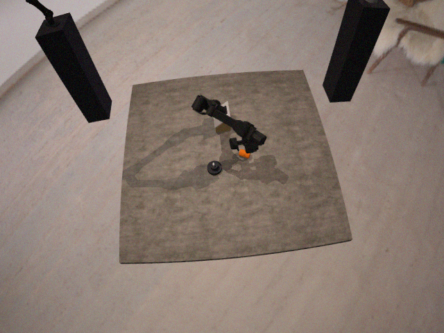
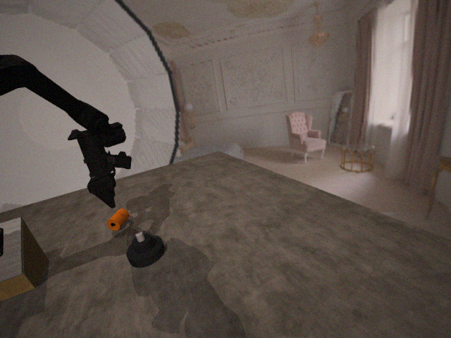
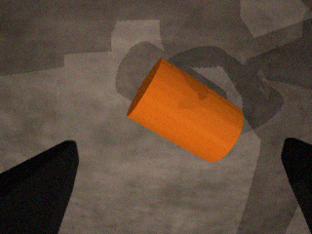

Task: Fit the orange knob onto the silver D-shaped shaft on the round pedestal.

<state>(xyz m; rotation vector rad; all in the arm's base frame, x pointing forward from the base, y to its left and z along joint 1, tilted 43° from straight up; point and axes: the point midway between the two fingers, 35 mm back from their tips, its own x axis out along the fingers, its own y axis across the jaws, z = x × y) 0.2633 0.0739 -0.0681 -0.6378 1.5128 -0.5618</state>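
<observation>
Right now the orange knob is 60 mm below my gripper tip. From my gripper tip the other things lie so: black round pedestal (190 mm to the right, 60 mm ahead, 50 mm below).
</observation>
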